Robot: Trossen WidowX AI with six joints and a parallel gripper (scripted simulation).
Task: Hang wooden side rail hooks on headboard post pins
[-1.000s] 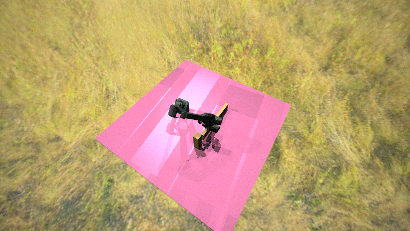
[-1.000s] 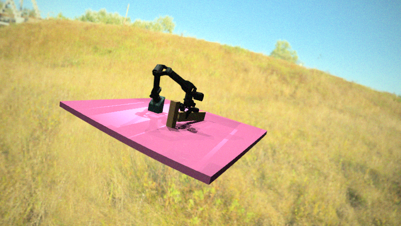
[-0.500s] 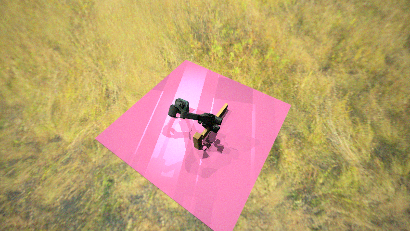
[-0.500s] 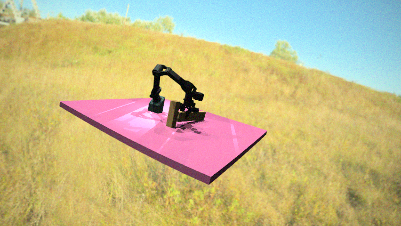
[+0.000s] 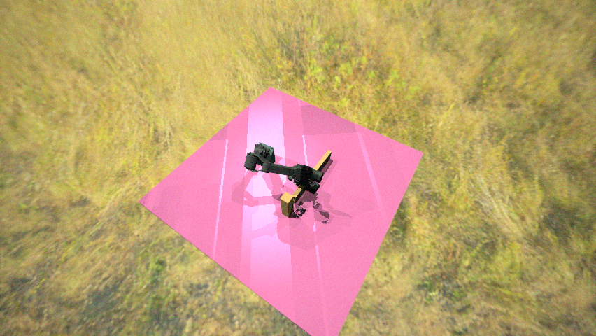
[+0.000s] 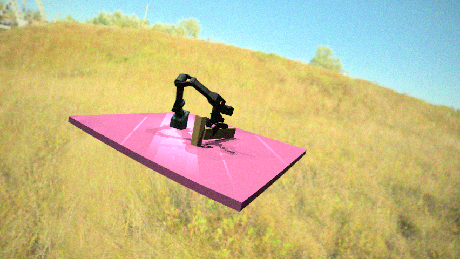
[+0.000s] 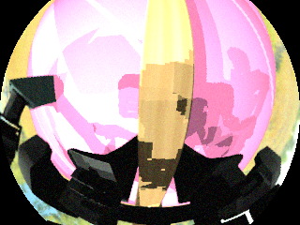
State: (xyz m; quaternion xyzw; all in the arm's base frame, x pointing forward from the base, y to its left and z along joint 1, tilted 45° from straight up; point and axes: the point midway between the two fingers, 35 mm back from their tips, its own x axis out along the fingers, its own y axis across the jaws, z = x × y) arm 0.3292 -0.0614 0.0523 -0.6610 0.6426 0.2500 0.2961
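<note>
My gripper tip is now 10 mm past the headboard post, 150 mm to the left of it and 40 mm below it.
</note>
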